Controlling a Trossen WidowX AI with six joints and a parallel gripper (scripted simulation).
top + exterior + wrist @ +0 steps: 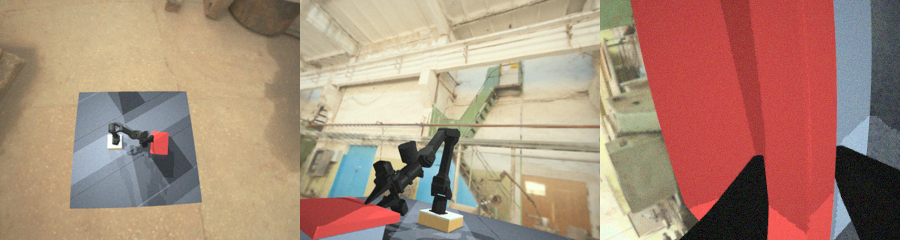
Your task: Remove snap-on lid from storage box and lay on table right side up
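The red lid lies 7 cm ahead of my gripper tip.
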